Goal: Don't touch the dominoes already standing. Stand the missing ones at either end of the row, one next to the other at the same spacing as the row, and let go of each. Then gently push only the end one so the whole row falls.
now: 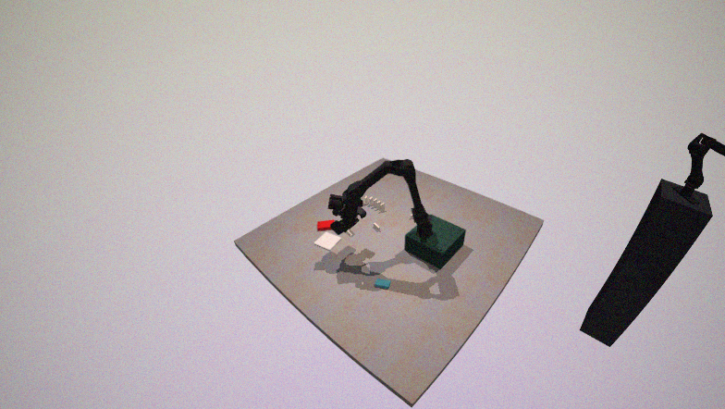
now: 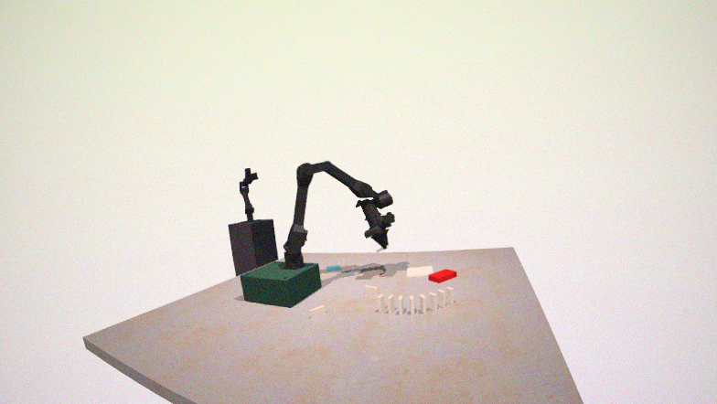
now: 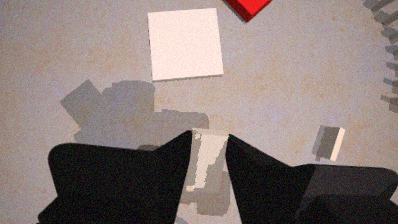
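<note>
My gripper tip is now 120 mm short of the flat white tile, 110 mm above it and 40 mm to the right of it. From my gripper tip the other things lie so: cyan block: 300 mm behind, 110 mm below, 60 mm to the left; then red block: 230 mm ahead, 110 mm below, 30 mm to the right.
</note>
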